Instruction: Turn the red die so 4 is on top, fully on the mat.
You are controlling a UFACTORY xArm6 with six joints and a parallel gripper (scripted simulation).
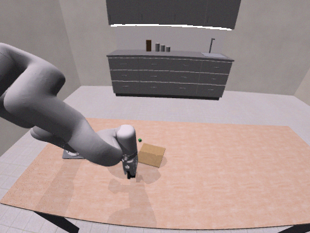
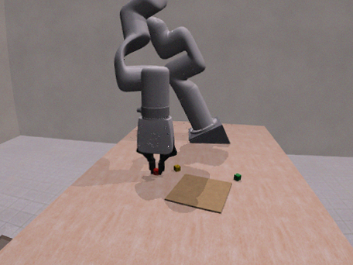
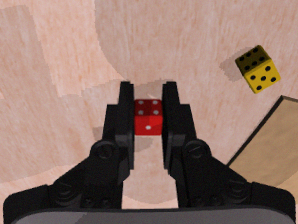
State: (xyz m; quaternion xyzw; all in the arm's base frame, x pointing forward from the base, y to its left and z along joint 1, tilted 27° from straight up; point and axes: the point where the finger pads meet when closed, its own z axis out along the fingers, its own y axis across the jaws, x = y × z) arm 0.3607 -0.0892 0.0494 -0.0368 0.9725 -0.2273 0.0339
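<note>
The red die is 10 mm below my hand and 10 mm ahead of it. The rest, counted from my hand: green die (240 mm to the left, 10 mm below, 10 mm behind); yellow die (60 mm to the left, 30 mm behind, 10 mm below); mat (140 mm to the left, 70 mm ahead, 20 mm below).
</note>
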